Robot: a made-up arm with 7 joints. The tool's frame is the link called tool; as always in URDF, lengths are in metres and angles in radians. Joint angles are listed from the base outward. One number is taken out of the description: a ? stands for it. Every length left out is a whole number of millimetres.
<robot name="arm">
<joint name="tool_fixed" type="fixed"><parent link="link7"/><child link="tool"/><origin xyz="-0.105 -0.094 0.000" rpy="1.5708 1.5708 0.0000"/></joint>
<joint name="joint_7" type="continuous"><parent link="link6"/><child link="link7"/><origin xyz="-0.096 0.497 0.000" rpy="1.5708 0.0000 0.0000"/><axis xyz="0 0 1"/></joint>
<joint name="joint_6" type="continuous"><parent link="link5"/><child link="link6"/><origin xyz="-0.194 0.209 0.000" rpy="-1.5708 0.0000 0.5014"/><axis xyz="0 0 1"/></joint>
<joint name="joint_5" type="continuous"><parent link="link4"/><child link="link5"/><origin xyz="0.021 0.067 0.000" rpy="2.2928 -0.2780 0.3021"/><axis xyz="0 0 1"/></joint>
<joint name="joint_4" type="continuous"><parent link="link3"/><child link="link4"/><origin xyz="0.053 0.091 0.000" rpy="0.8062 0.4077 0.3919"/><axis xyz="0 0 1"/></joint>
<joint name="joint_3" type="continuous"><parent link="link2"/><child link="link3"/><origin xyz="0.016 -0.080 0.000" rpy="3.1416 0.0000 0.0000"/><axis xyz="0 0 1"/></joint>
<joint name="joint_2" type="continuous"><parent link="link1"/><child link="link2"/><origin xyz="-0.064 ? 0.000" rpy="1.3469 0.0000 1.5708"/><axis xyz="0 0 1"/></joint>
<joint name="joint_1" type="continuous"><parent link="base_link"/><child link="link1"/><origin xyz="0.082 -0.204 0.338" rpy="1.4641 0.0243 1.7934"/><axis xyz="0 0 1"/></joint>
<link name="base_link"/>
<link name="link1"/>
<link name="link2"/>
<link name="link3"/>
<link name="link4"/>
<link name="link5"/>
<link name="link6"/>
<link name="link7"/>
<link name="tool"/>
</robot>
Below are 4 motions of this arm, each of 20 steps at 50 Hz.
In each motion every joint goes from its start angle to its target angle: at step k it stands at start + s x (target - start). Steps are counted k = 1, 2, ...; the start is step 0. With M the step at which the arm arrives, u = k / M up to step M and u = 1 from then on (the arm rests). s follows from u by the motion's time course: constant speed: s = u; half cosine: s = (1 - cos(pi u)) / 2; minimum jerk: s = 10 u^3 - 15 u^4 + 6 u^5.
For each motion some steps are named. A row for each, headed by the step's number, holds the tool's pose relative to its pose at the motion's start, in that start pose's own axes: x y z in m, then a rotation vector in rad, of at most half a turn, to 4 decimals.
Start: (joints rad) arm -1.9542 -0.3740 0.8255 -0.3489 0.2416 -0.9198 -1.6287
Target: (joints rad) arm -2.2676 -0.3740 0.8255 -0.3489 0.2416 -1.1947 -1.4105
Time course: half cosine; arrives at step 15
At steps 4, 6, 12, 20:
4: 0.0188 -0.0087 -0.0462 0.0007 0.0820 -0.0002
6: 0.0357 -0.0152 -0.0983 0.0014 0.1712 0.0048
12: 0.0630 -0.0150 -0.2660 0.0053 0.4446 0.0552
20: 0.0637 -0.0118 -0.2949 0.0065 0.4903 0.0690

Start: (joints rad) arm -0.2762 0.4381 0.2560 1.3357 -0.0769 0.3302 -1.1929
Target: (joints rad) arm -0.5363 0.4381 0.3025 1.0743 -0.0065 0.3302 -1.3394
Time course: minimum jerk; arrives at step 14
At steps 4, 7, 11, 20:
4: 0.0138 0.0203 -0.0021 -0.0285 0.0393 0.0319
7: 0.0445 0.0715 -0.0170 -0.0941 0.1411 0.1087
11: 0.0735 0.1339 -0.0527 -0.1648 0.2740 0.1981
20: 0.0771 0.1438 -0.0602 -0.1754 0.2965 0.2121

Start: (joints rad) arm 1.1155 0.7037 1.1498 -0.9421 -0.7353 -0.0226 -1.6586
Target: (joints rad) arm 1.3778 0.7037 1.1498 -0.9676 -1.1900 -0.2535 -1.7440
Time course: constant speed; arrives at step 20
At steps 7, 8, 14, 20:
7: 0.0144 -0.0207 -0.0406 0.1210 0.0231 0.0199
8: 0.0169 -0.0225 -0.0466 0.1381 0.0268 0.0240
14: 0.0341 -0.0270 -0.0826 0.2388 0.0511 0.0546
20: 0.0543 -0.0207 -0.1183 0.3356 0.0799 0.0955

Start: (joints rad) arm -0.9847 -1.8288 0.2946 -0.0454 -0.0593 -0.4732 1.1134
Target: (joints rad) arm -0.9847 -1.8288 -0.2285 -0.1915 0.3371 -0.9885 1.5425
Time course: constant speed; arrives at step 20
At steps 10, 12, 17, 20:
10: -0.0322 0.1631 0.0558 -0.6495 -0.1952 0.3497
12: -0.0500 0.1992 0.0517 -0.7704 -0.2375 0.4287
17: -0.1112 0.2804 0.0196 -1.0552 -0.3491 0.6409
20: -0.1584 0.3178 -0.0125 -1.2123 -0.4200 0.7789

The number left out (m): 0.025
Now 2 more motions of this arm.
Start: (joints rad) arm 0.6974 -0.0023 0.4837 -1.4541 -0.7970 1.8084 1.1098
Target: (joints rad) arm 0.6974 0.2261 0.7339 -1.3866 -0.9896 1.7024 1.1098
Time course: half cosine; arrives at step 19
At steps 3, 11, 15, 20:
3: -0.0025 0.0081 -0.0027 -0.0027 0.0041 0.0142
11: -0.0314 0.0835 -0.0281 -0.0212 0.0430 0.1485
15: -0.0492 0.1195 -0.0404 -0.0260 0.0619 0.2141
20: -0.0567 0.1333 -0.0450 -0.0271 0.0692 0.2396

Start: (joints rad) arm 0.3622 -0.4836 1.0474 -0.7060 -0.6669 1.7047 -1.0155
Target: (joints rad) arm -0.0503 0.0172 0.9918 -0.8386 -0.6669 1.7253 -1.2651
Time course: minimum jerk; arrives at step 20
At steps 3, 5, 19, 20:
3: 0.0025 0.0032 0.0029 -0.0069 -0.0020 0.0103
5: 0.0093 0.0129 0.0106 -0.0268 -0.0064 0.0404
19: 0.0629 0.1482 0.0130 -0.2549 0.1088 0.3938
20: 0.0629 0.1484 0.0129 -0.2552 0.1092 0.3942

